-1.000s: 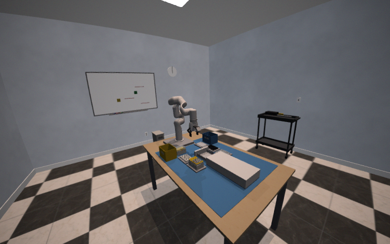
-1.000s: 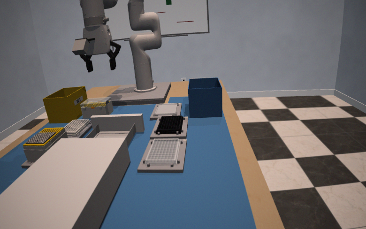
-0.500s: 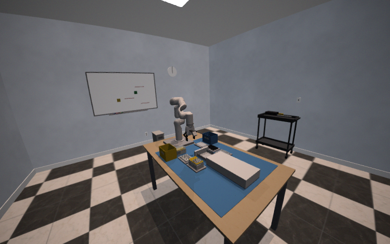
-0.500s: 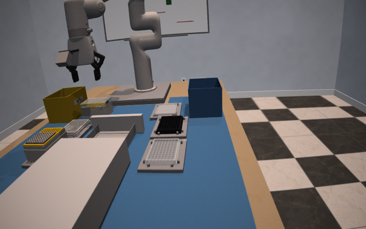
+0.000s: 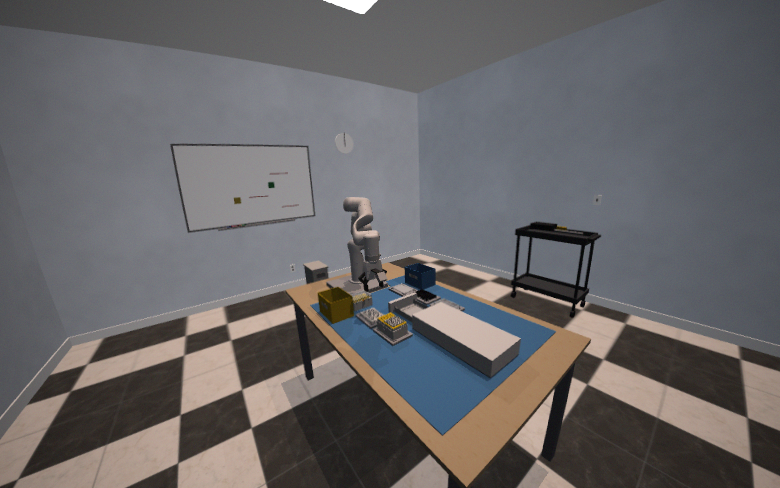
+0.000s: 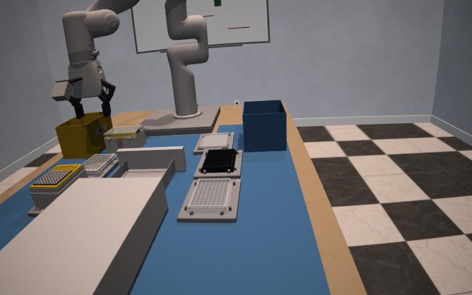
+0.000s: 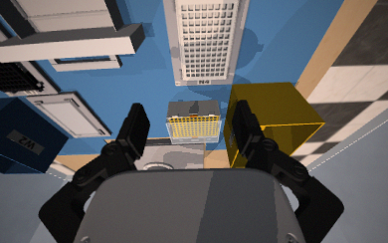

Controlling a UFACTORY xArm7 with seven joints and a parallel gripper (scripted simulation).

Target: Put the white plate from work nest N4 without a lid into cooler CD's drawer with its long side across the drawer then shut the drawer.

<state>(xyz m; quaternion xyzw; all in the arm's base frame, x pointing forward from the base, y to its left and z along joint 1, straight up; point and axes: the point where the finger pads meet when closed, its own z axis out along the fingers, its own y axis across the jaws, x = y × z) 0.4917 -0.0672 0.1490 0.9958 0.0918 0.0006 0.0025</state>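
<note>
The white plate lies 10 mm ahead of my hand, 20 mm to the right of it and 150 mm below it. Round my hand: drawer (100 mm ahead, 190 mm to the left, 150 mm below); then yellow tip box (180 mm ahead, 120 mm below); then yellow bin (140 mm behind, 180 mm to the right, 140 mm below).
</note>
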